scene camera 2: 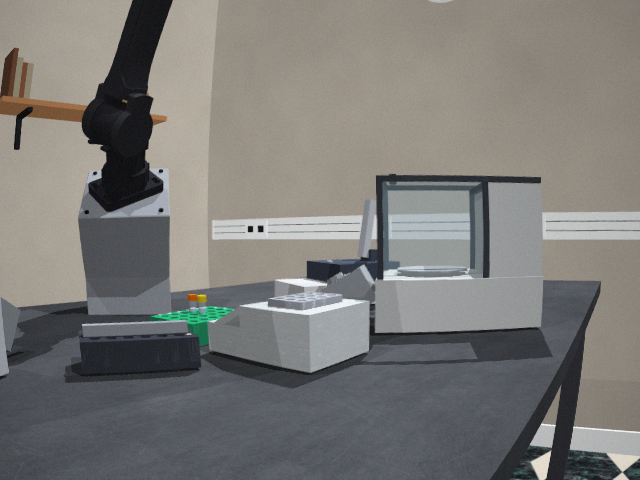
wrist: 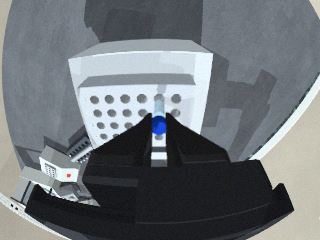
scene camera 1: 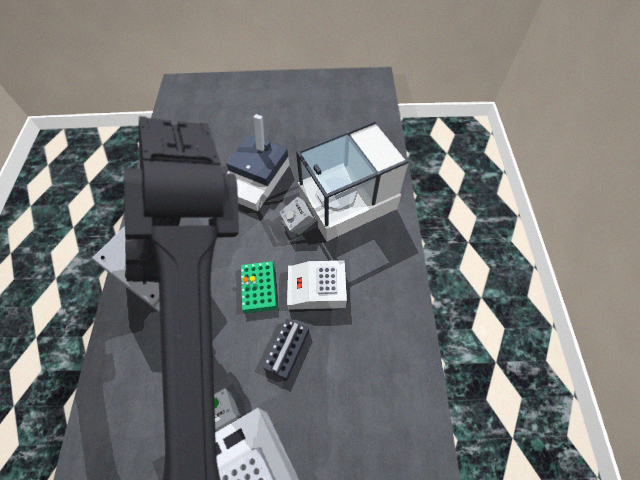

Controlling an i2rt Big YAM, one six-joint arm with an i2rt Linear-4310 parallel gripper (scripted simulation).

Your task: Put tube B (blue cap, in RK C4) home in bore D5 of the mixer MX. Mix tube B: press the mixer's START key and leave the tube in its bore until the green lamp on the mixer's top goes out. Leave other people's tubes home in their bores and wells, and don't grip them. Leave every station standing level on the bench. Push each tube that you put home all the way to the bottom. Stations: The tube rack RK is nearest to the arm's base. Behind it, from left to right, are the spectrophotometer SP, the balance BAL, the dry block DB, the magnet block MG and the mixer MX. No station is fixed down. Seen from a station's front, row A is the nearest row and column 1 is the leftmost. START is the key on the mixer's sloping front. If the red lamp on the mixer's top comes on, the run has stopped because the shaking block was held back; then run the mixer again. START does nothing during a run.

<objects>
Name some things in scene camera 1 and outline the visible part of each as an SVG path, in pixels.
A green rack RK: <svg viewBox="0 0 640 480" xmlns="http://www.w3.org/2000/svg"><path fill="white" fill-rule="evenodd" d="M272 261L241 265L242 310L244 313L277 310L274 265Z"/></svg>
A white dry block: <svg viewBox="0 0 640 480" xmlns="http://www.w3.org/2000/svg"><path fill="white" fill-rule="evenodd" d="M345 260L308 261L288 266L288 309L346 308Z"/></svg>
A dark magnet block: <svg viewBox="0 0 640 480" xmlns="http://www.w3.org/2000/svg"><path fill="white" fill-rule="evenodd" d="M286 318L262 368L288 380L308 336L309 328Z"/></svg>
A spectrophotometer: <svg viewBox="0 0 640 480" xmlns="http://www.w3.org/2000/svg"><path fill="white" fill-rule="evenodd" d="M256 114L254 116L255 137L248 135L226 165L229 170L228 173L235 174L237 179L238 203L259 211L289 167L289 157L286 148L264 140L263 117Z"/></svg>
</objects>
